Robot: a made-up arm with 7 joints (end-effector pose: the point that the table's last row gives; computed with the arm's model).
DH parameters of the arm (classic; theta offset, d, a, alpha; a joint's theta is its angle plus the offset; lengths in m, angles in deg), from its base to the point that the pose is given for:
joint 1: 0 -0.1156 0.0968 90
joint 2: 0 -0.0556 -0.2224 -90
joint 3: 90 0.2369 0.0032 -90
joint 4: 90 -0.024 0.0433 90
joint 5: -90 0.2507 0.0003 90
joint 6: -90 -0.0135 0.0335 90
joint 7: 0 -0.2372 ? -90
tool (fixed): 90 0.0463 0 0
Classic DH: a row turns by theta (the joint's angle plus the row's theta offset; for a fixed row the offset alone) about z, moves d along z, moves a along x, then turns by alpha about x.
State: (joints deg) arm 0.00 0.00 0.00 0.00 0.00 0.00 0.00
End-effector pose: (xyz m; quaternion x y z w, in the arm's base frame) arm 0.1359 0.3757 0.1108 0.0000 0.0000 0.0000 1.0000
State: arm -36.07 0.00 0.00 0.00 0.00 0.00 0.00
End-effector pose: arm 0.3310 0.2237 0.1108 0.0000 0.0000 -0.3096 0.9509
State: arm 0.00 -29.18 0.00 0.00 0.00 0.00 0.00
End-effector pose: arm 0.2413 0.3757 0.0630 0.0000 0.2519 0.0000 0.9678
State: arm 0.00 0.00 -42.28 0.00 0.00 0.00 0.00
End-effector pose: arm 0.2832 0.1165 0.1108 0.0000 0.0000 -0.3606 0.9327
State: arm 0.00 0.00 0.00 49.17 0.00 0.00 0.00
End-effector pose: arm 0.1359 0.2580 -0.1253 -0.4160 0.0000 0.0000 0.9093
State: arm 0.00 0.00 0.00 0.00 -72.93 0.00 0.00
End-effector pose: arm -0.0632 0.3757 0.3147 0.0000 -0.5943 0.0000 0.8042
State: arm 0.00 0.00 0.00 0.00 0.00 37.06 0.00
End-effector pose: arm 0.0481 0.5053 0.1108 0.0000 0.0000 0.3178 0.9482
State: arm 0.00 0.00 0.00 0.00 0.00 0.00 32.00
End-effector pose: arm 0.1359 0.3851 0.0509 -0.2756 0.0000 0.0000 0.9613
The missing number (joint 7, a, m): -0.0997
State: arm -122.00 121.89 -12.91 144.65 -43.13 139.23 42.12
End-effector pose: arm -0.3466 0.0619 -0.5917 0.1439 0.8912 -0.2978 0.3103
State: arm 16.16 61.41 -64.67 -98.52 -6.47 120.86 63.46
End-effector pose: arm -0.6339 0.0350 0.0302 -0.1066 -0.9359 -0.3320 0.0494
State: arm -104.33 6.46 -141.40 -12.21 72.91 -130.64 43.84
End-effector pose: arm 0.0965 0.0815 0.1434 -0.8341 -0.2078 -0.1162 0.4976
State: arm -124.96 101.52 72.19 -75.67 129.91 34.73 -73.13
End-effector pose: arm 0.2603 0.1618 -0.7798 0.6370 0.4523 -0.5881 0.2091
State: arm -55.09 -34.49 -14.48 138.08 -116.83 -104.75 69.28
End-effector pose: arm 0.0888 -0.1056 0.1515 -0.6842 -0.0980 -0.2915 0.6613
